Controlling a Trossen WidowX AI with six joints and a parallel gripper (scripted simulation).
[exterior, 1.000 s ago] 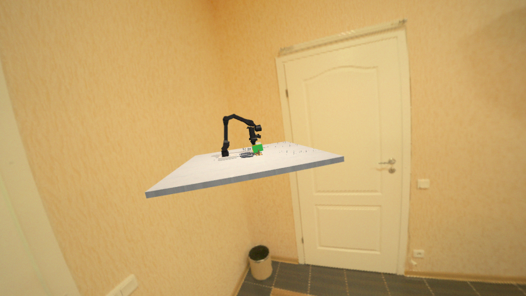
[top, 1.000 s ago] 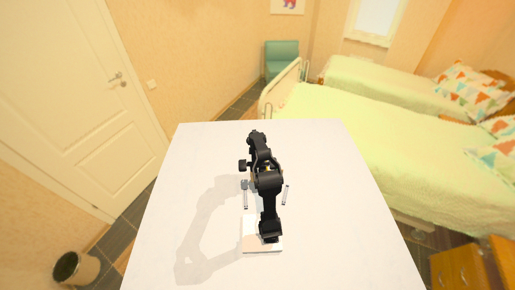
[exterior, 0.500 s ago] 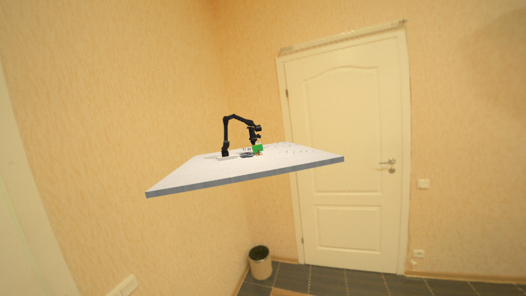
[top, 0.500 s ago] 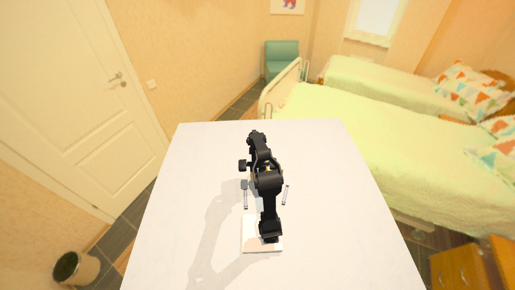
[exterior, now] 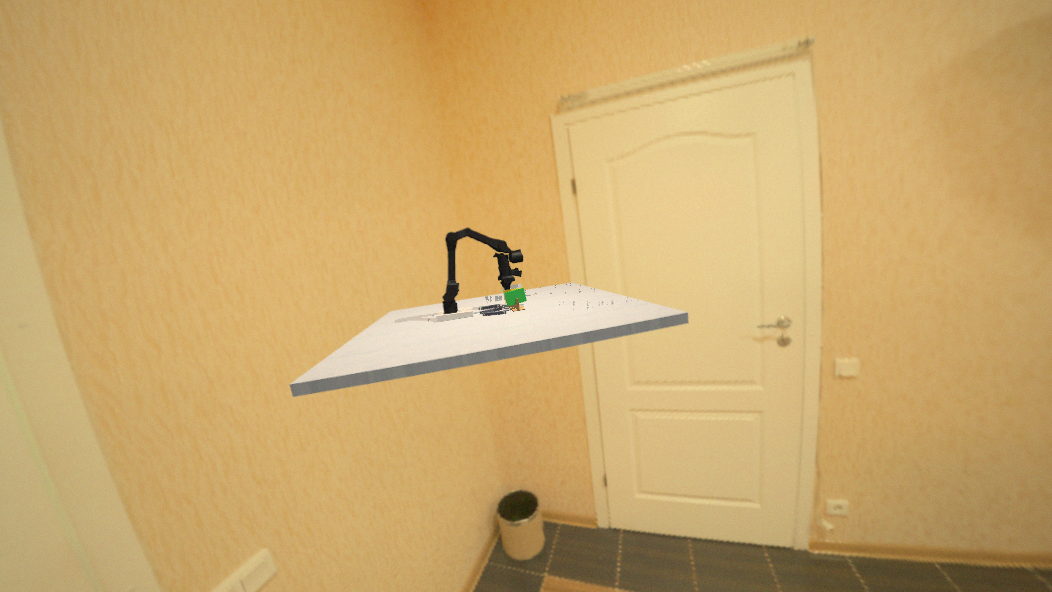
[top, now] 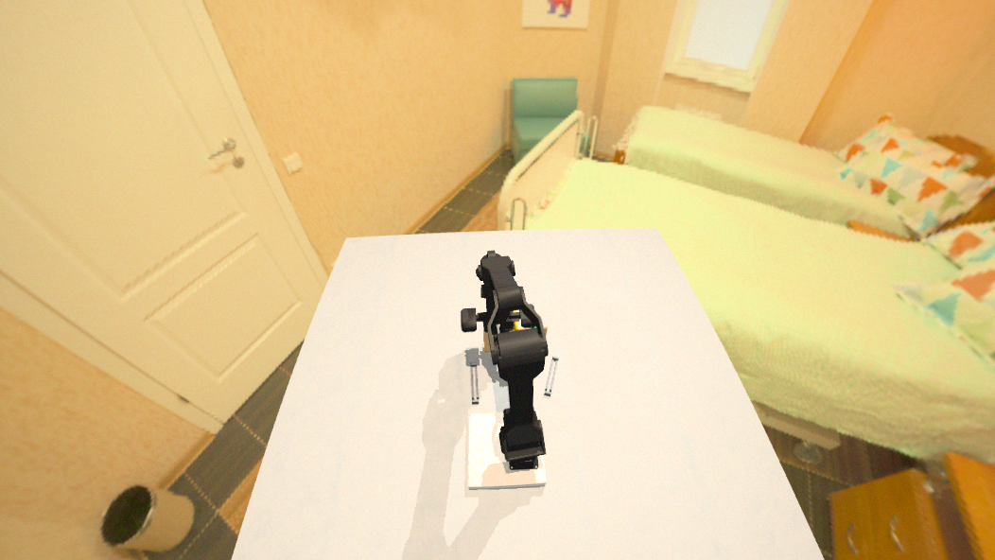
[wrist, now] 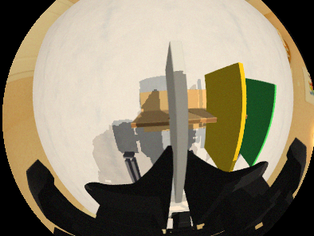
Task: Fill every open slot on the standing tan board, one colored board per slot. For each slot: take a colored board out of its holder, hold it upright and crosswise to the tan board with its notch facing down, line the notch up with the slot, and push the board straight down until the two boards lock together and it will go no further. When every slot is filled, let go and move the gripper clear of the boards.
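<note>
My gripper tip is now 30 mm short of the yellow board, 50 mm to the left of it and 10 mm above it. Also, from my gripper tip: tan board 30 mm ahead, 50 mm to the right, 40 mm below; green board 30 mm ahead, 100 mm to the right, 10 mm below.
</note>
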